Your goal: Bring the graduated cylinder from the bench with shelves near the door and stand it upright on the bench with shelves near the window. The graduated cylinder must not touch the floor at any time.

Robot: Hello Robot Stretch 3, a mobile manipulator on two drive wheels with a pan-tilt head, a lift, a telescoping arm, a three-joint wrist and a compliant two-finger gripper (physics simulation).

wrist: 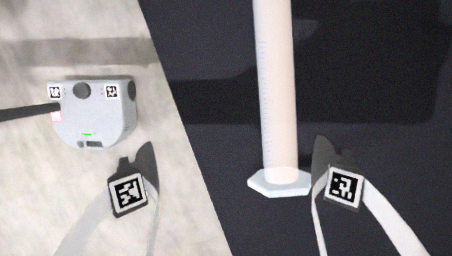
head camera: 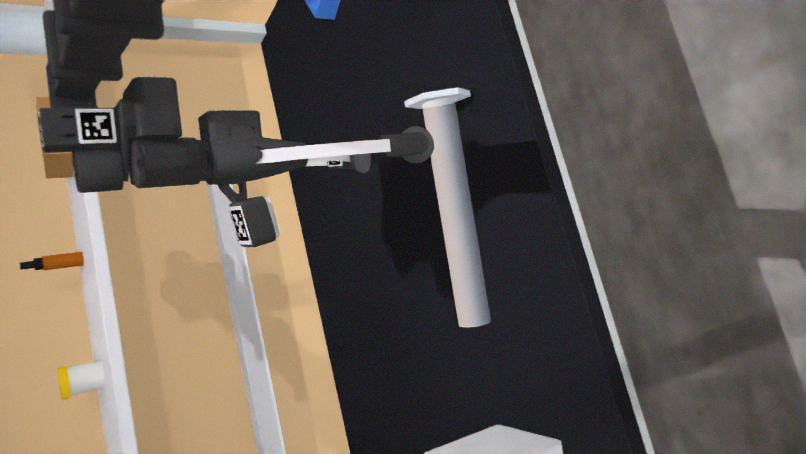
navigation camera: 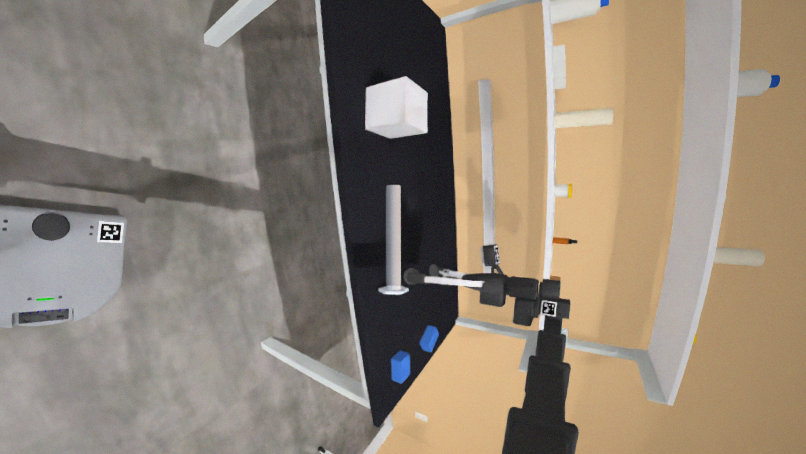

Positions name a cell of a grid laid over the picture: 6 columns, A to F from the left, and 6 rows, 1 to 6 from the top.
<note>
In view: the gripper (head camera: C3) and a graduated cylinder (head camera: D2).
The graduated cylinder also shows in the navigation camera view (navigation camera: C3). The gripper shows as well in the wrist view (wrist: D4) and in the navigation camera view (navigation camera: D4).
</note>
